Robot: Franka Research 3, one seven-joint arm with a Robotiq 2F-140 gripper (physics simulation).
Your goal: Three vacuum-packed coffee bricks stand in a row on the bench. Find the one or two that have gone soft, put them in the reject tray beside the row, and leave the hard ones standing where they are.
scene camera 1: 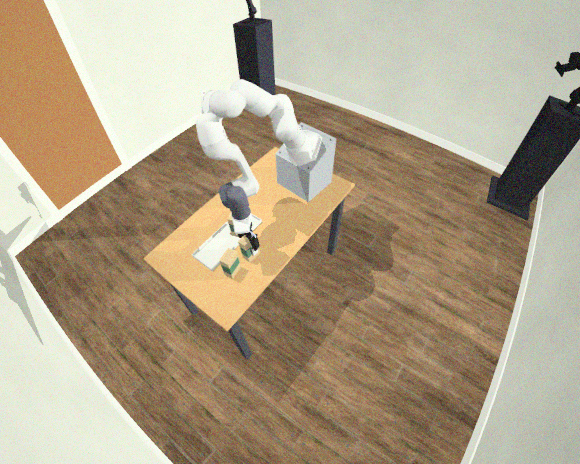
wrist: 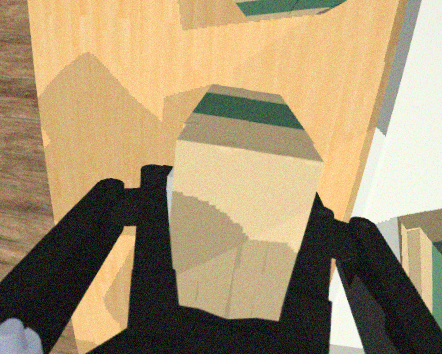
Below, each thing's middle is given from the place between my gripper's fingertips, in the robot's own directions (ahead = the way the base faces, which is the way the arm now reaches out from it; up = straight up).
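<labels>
There is the white reject tray (scene camera 1: 209, 253), 20 mm below my hand, and it lies 170 mm to the right of my hand and 10 mm behind it.
</labels>
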